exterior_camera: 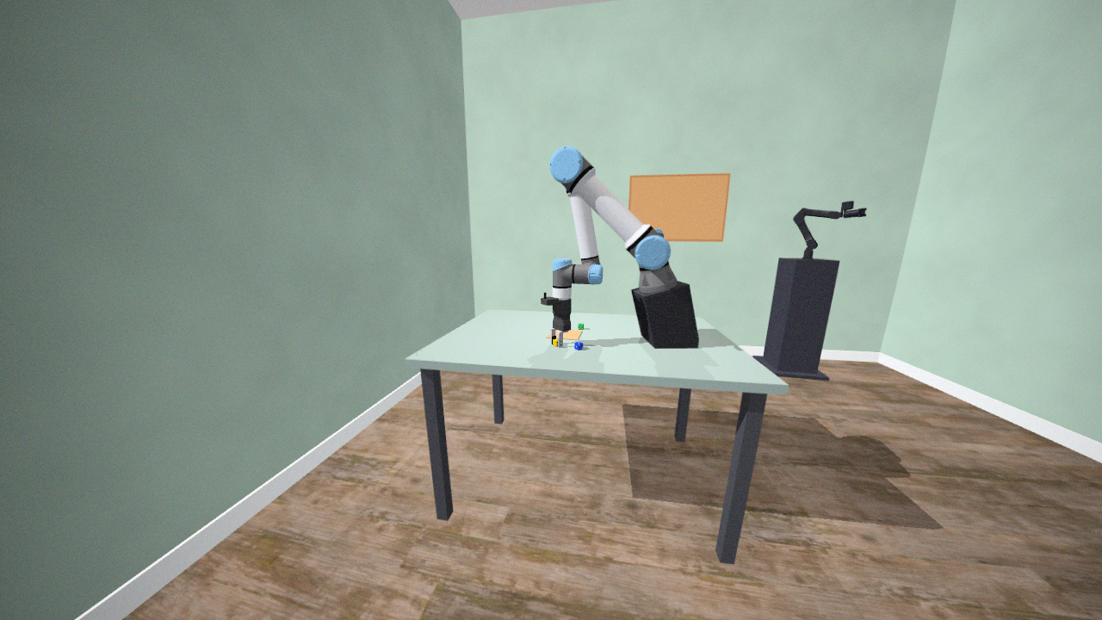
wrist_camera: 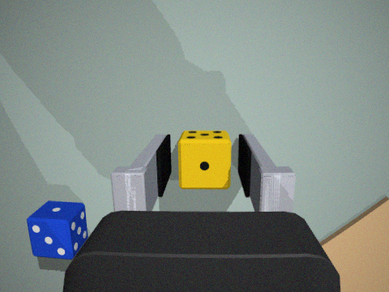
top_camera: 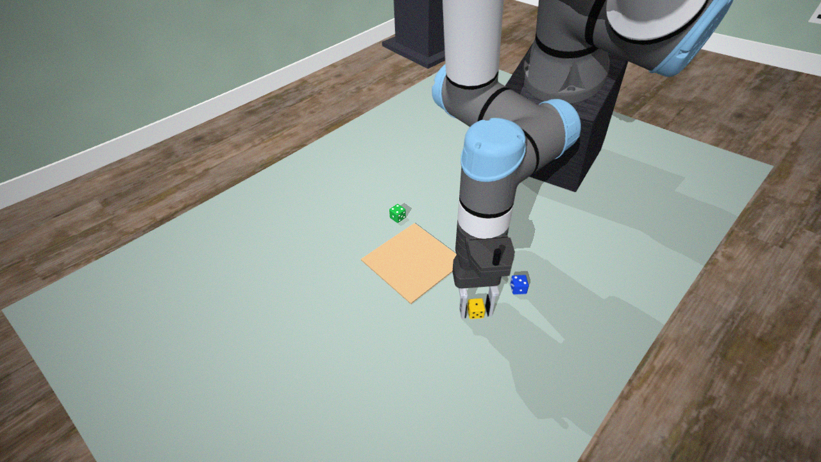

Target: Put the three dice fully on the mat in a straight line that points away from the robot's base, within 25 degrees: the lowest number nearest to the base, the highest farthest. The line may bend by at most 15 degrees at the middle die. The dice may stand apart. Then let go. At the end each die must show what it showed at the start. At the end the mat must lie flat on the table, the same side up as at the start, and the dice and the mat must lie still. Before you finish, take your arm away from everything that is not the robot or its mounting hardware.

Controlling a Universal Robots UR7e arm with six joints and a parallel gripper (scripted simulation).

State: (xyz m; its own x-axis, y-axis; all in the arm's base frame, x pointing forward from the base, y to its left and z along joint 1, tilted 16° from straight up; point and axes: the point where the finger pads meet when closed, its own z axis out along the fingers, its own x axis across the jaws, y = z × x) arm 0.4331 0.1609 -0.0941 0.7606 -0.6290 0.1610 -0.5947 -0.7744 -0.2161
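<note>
The yellow die is 10 mm below my hand. From my hand the other things lie so: blue die: 90 mm behind, 20 mm to the left, 10 mm below; then green die: 60 mm behind, 270 mm to the right, 10 mm below; then orange mat: 160 mm to the right, 20 mm below.
</note>
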